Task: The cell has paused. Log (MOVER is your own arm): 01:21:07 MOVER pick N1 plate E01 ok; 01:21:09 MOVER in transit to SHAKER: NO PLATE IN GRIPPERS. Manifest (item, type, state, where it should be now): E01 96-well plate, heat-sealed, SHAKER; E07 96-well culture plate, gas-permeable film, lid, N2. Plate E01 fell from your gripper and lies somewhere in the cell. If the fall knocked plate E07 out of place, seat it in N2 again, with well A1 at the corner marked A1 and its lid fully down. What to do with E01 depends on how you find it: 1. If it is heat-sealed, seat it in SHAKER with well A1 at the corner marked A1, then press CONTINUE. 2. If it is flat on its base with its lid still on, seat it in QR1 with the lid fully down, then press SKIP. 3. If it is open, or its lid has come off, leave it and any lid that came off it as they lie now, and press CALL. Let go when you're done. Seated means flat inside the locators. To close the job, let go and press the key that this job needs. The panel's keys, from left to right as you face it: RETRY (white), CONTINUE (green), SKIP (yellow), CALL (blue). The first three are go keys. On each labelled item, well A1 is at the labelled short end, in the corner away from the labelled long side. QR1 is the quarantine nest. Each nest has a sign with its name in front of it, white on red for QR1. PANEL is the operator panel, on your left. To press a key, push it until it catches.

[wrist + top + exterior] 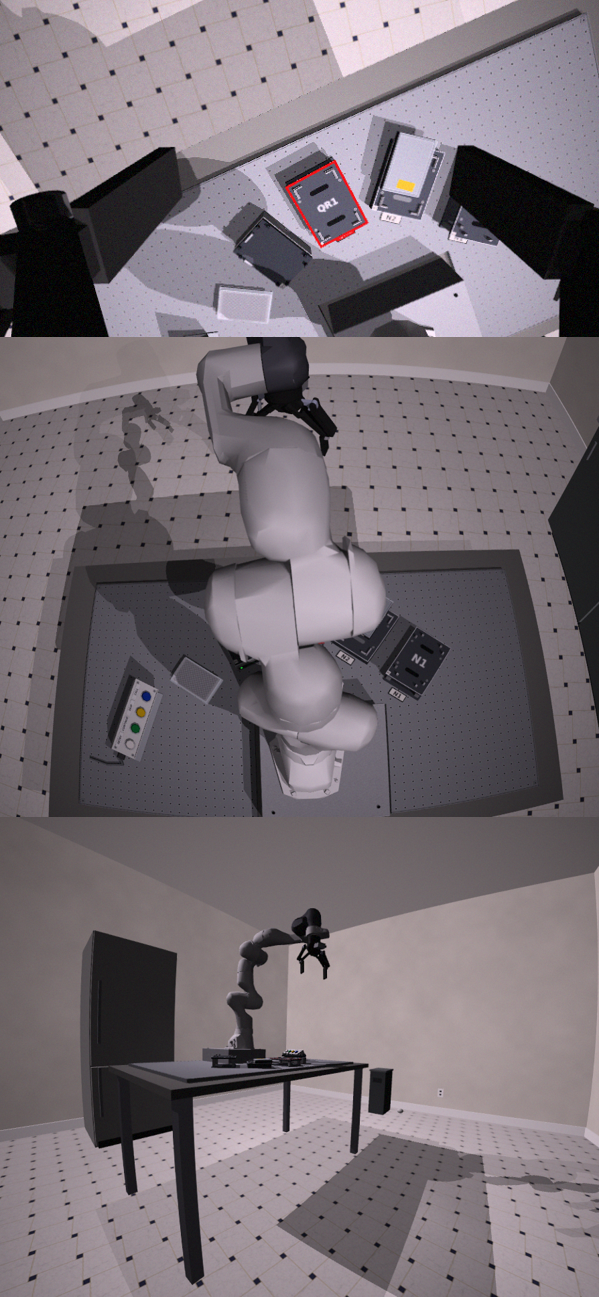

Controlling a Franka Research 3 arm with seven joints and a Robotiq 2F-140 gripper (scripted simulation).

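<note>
The lidded culture plate is 47 cm below my hand, 19 cm behind it and 18 cm to the right of it. Also, from my hand: grey N2 nest (50 cm below, 23 cm behind, 17 cm to the right); then A1 corner mark (48 cm below, 26 cm behind, 8 cm to the right); then plate E01 (50 cm below, 36 cm behind, 30 cm to the left).
</note>
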